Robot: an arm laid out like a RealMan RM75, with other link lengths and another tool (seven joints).
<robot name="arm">
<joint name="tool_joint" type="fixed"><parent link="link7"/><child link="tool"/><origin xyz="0.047 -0.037 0.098" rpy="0 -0.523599 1.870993"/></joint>
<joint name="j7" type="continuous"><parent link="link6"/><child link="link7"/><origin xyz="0 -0.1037 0" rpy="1.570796 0 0"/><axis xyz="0 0 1"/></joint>
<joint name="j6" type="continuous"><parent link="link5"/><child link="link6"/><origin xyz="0 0 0" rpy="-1.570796 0 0"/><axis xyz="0 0 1"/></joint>
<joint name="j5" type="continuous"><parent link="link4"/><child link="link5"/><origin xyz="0 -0.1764 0" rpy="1.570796 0 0"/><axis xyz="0 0 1"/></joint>
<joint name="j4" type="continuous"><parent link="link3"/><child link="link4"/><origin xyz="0 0 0" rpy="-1.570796 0 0"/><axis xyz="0 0 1"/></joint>
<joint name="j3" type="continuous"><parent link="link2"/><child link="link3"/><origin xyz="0 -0.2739 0" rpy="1.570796 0 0"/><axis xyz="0 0 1"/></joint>
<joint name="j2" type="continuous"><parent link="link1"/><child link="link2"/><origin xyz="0 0 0" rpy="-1.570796 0 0"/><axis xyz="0 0 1"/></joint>
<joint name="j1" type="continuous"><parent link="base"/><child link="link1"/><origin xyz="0 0 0.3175" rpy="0 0 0"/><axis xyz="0 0 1"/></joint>
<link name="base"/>
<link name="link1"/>
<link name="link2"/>
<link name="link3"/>
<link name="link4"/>
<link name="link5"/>
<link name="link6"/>
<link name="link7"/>
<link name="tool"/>
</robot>
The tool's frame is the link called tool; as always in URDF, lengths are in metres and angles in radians. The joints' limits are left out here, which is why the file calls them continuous.
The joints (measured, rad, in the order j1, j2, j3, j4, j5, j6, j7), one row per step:
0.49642 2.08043 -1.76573 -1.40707 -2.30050 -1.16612 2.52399
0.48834 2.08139 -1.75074 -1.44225 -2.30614 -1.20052 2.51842
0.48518 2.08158 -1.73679 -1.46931 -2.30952 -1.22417 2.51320
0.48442 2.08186 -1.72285 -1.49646 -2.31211 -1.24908 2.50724
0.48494 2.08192 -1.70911 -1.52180 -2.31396 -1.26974 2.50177
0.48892 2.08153 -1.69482 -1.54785 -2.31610 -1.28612 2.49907
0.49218 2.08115 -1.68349 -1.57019 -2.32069 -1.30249 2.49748
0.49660 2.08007 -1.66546 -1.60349 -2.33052 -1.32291 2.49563
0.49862 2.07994 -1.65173 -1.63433 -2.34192 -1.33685 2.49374
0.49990 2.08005 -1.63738 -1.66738 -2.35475 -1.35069 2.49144
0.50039 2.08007 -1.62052 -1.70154 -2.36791 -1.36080 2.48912
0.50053 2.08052 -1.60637 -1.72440 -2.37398 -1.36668 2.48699
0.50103 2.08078 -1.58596 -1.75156 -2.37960 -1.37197 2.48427
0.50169 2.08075 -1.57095 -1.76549 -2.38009 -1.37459 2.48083
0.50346 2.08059 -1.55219 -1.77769 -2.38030 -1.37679 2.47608
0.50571 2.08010 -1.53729 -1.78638 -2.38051 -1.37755 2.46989
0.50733 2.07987 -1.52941 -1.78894 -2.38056 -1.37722 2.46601
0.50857 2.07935 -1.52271 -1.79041 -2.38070 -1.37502 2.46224
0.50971 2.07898 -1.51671 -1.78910 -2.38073 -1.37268 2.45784
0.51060 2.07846 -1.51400 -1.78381 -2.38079 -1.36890 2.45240
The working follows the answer.
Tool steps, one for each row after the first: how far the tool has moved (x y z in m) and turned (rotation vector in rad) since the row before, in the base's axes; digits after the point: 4 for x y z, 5 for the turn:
-0.0028 -0.0017 0.0047 -0.00465 -0.00185 0.01346
-0.0032 0.0003 0.0043 0.00087 0.00044 0.01354
-0.0039 0.0005 0.0043 -0.00025 -0.00010 0.01628
-0.0042 0.0012 0.0043 0.00270 0.00133 0.01648
-0.0056 0.0026 0.0048 0.00794 0.00354 0.01864
-0.0040 0.0018 0.0042 0.00593 -0.00109 0.01531
-0.0055 0.0036 0.0072 0.01537 -0.00245 0.02224
-0.0048 0.0032 0.0063 0.01737 -0.00250 0.02108
-0.0049 0.0033 0.0069 0.02003 -0.00301 0.02195
-0.0050 0.0040 0.0079 0.02619 -0.00033 0.02138
-0.0037 0.0027 0.0055 0.01887 0.00357 0.01328
-0.0046 0.0038 0.0074 0.02598 0.00726 0.01486
-0.0026 0.0025 0.0046 0.01551 0.00638 0.00781
-0.0024 0.0031 0.0053 0.01790 0.00713 0.00689
-0.0020 0.0029 0.0044 0.01472 0.00446 0.00789
-0.0008 0.0016 0.0021 0.00740 0.00210 0.00359
-0.0006 0.0017 0.0020 0.00767 0.00213 0.00329
0.0000 0.0015 0.0015 0.00585 0.00127 0.00172
0.0006 0.0013 0.0004 0.00272 -0.00073 0.00096

Tool pose at each row, in the base's axes (x y z in m, rotation vector in rad; rounded; the steps above come from the unrounded poses):
0.2200 0.3295 -0.0427 -0.96048 2.19958 0.48490
0.2172 0.3278 -0.0379 -0.97839 2.19480 0.48514
0.2140 0.3281 -0.0336 -0.99335 2.18948 0.49258
0.2101 0.3286 -0.0293 -1.01204 2.18299 0.49977
0.2059 0.3298 -0.0250 -1.02930 2.17620 0.51098
0.2003 0.3323 -0.0203 -1.04606 2.16786 0.52998
0.1963 0.3341 -0.0160 -1.06030 2.15765 0.54244
0.1909 0.3377 -0.0088 -1.07725 2.13856 0.56683
0.1860 0.3409 -0.0025 -1.09162 2.11863 0.59253
0.1812 0.3442 0.0044 -1.10532 2.09623 0.62079
0.1762 0.3481 0.0123 -1.11444 2.07273 0.65642
0.1724 0.3509 0.0178 -1.11807 2.05966 0.68352
0.1678 0.3546 0.0253 -1.11878 2.04476 0.72063
0.1652 0.3571 0.0299 -1.11764 2.03783 0.74360
0.1628 0.3602 0.0353 -1.11394 2.03035 0.76885
0.1608 0.3631 0.0397 -1.11350 2.02199 0.78968
0.1600 0.3647 0.0418 -1.11286 2.01777 0.79985
0.1594 0.3664 0.0438 -1.11173 2.01351 0.81011
0.1593 0.3679 0.0453 -1.11007 2.01027 0.81728
0.1600 0.3692 0.0457 -1.10973 2.00761 0.81976

